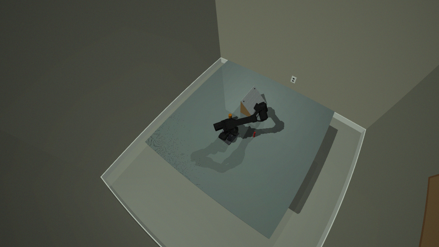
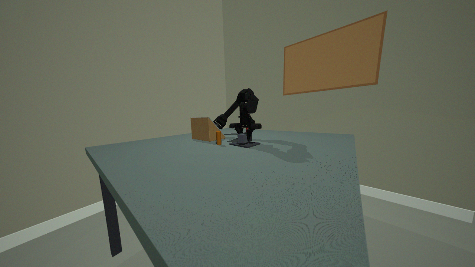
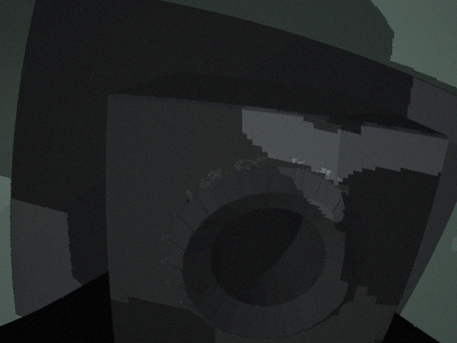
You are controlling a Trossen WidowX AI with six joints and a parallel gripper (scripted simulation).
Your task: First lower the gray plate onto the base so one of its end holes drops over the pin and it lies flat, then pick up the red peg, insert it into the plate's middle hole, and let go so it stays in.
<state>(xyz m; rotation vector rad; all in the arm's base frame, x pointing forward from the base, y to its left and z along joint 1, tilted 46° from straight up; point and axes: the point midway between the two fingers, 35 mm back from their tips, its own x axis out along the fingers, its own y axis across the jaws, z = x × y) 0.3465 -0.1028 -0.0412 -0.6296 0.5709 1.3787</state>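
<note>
The gray plate lies 30 mm above my gripper tip. Also, from my gripper tip: dark base 20 mm to the left, 20 mm below; orange cylinder 150 mm behind, 60 mm to the right, 20 mm above; red peg 200 mm to the left, 100 mm behind, 20 mm above.
</note>
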